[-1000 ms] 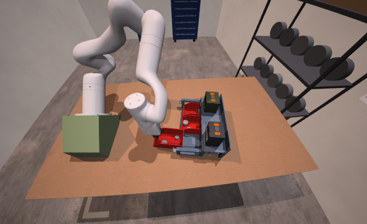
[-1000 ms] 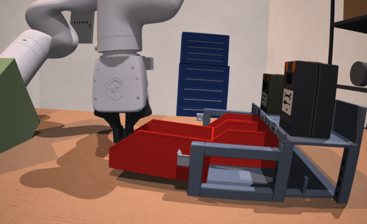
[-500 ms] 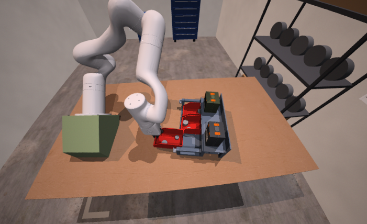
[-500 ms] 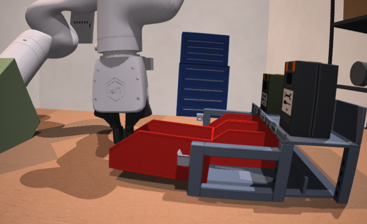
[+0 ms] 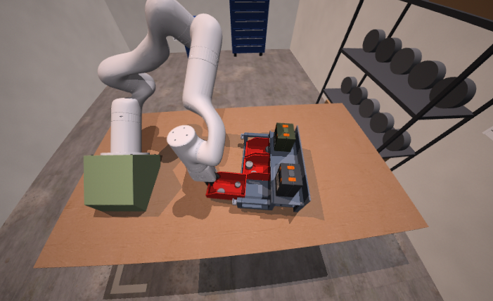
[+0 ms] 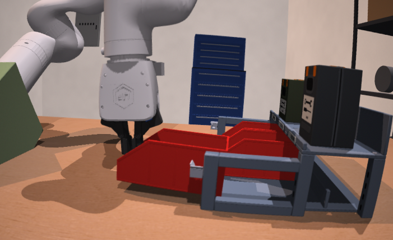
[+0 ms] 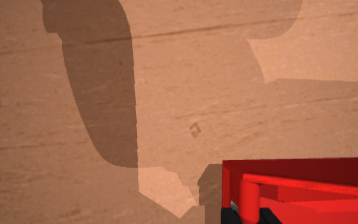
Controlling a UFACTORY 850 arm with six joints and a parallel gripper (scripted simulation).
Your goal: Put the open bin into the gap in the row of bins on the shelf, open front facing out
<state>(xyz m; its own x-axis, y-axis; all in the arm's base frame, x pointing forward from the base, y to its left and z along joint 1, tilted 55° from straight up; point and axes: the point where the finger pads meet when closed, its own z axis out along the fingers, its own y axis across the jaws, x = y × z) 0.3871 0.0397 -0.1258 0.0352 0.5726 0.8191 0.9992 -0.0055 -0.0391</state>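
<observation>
Right now the grey disc is 6 cm ahead of my hand, 4 cm to the right of it and 3 cm below it. From my hand the other things lie so: grey shelf: 26 cm ahead, 9 cm to the left, 1 cm above.
</observation>
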